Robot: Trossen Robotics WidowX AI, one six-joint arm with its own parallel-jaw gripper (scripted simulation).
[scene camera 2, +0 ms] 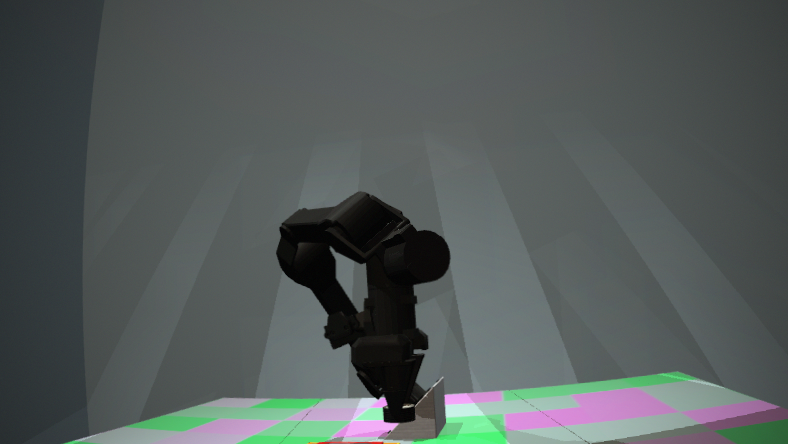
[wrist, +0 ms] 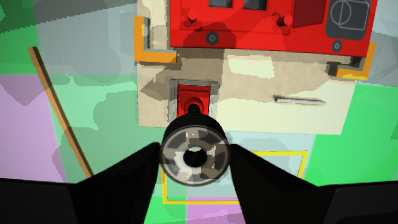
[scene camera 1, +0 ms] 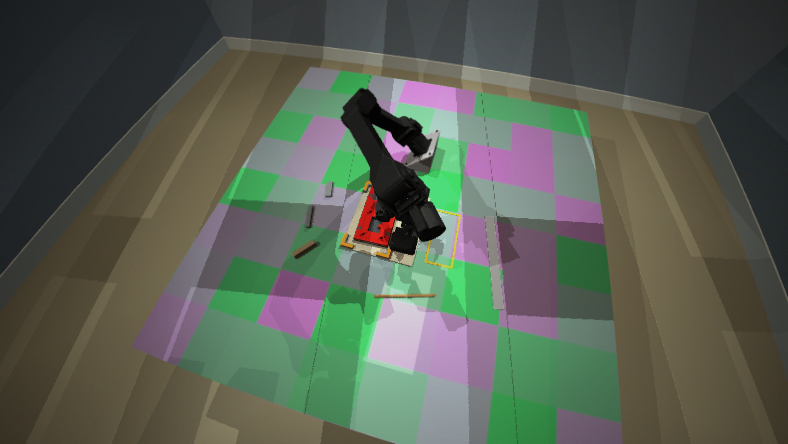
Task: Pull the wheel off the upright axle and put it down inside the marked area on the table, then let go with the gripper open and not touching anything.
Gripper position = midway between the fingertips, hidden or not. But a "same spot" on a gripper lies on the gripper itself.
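A long grey strip is out of frame in scene camera 2, and in the wrist view it is out of frame; the strip shows in scene camera 1 [497, 298]. The gripper shows in scene camera 1, in scene camera 2 and in the wrist view [194, 150]. On the gripper, [scene camera 1: 404, 240] and [scene camera 2: 385, 335] are the same spot.
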